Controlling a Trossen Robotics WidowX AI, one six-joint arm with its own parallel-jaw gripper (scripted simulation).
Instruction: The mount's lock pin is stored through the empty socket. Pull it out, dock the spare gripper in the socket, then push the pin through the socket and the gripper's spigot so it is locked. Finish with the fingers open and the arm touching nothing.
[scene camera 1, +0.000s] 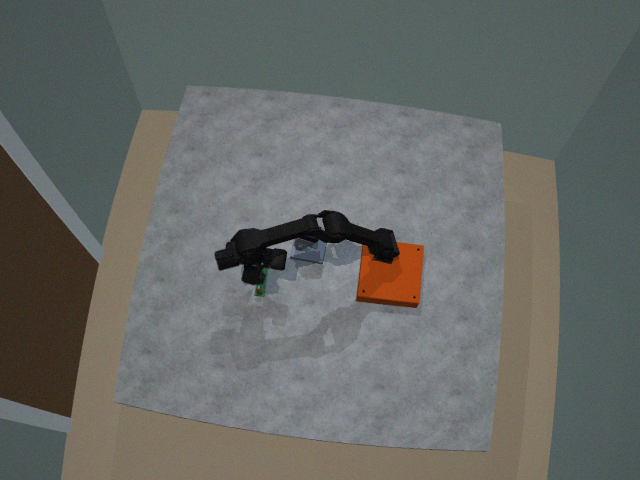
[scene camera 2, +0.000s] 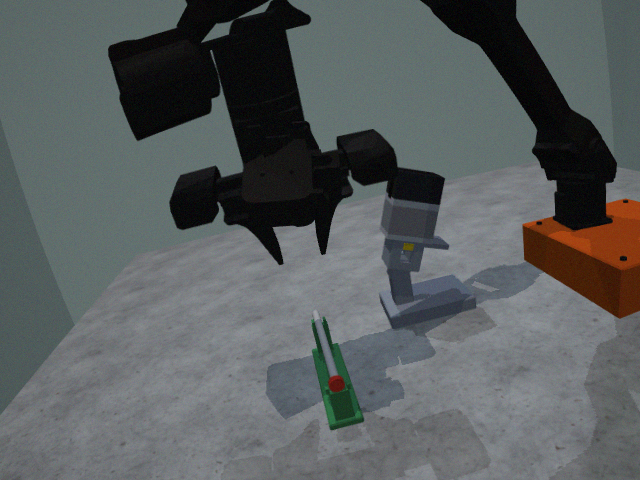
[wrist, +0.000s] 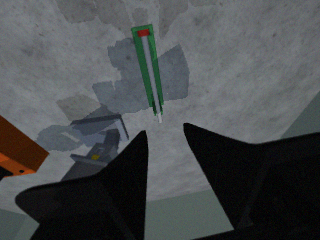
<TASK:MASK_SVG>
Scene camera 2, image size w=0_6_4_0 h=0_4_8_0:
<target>my gripper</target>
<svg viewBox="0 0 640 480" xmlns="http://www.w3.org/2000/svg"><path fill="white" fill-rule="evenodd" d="M394 149L376 130L371 129L338 136L338 149L321 153L309 123L304 121L298 87L285 96L248 106L229 106L226 104L244 165L242 172L221 177L217 166L211 166L180 175L169 201L170 211L177 228L183 230L213 222L219 213L217 204L219 202L225 213L224 221L226 225L238 224L248 228L279 265L283 265L283 258L273 227L303 227L310 225L315 220L321 255L326 254L335 209L342 199L353 194L353 187L348 180L350 176L349 171L351 170L352 179L364 186L394 180L399 175Z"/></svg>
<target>spare gripper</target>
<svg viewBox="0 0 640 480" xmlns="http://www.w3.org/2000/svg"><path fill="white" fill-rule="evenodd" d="M405 251L405 255L401 255L400 260L410 261L411 252ZM397 167L399 175L387 183L380 229L386 236L386 239L433 244L433 235L445 178L434 172Z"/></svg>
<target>lock pin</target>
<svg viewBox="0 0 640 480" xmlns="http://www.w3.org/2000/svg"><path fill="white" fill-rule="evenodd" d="M314 310L312 315L330 375L328 384L332 392L340 392L344 389L345 383L342 376L338 376L337 367L318 310Z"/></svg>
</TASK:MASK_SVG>
